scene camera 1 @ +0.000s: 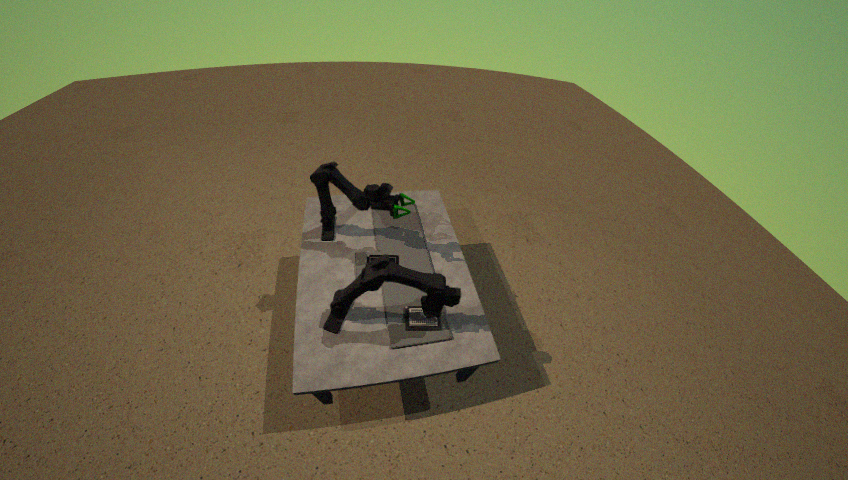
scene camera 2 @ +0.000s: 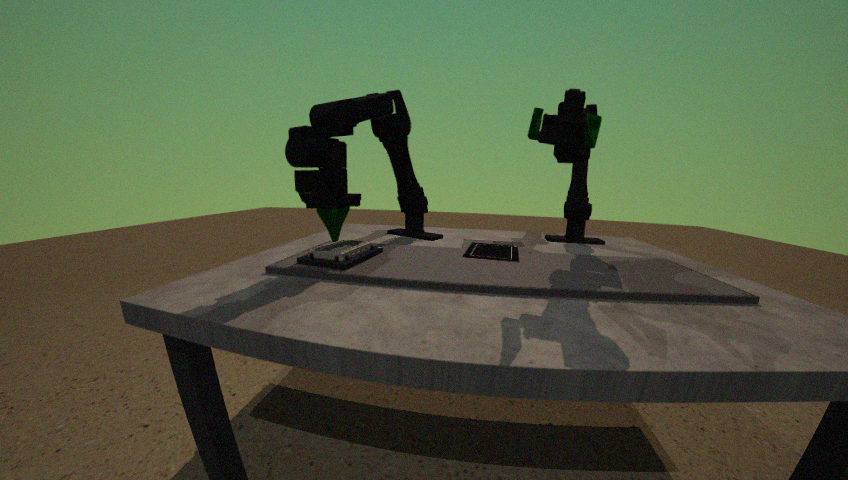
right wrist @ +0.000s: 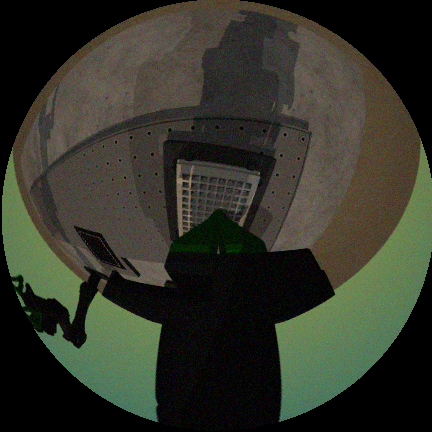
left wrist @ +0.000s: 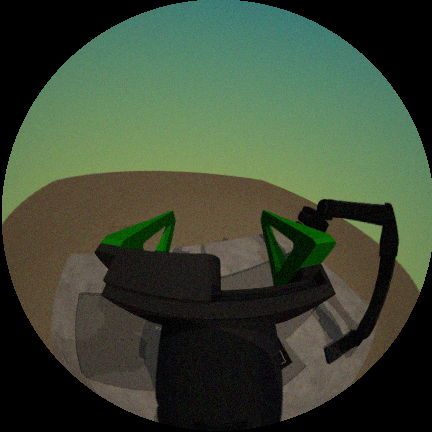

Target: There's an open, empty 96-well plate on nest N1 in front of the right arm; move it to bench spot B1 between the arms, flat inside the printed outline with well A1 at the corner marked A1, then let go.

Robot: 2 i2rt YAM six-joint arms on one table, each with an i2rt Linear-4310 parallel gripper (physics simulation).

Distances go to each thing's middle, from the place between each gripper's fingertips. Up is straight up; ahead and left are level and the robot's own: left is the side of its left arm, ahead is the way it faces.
Right now the plate (right wrist: pixel 201 186) is 20 mm behind my right hand, 10 mm to the left of it and 20 mm below it. Round my right hand: dark outlined nest (scene camera 2: pixel 476 250): 130 mm behind, 360 mm to the left, 40 mm below.
My left gripper is now 160 mm past the dark outlined nest, 90 mm to the left of it and 300 mm above it. Round my left hand: plate (50 mm behind, 430 mm to the right, 280 mm below).
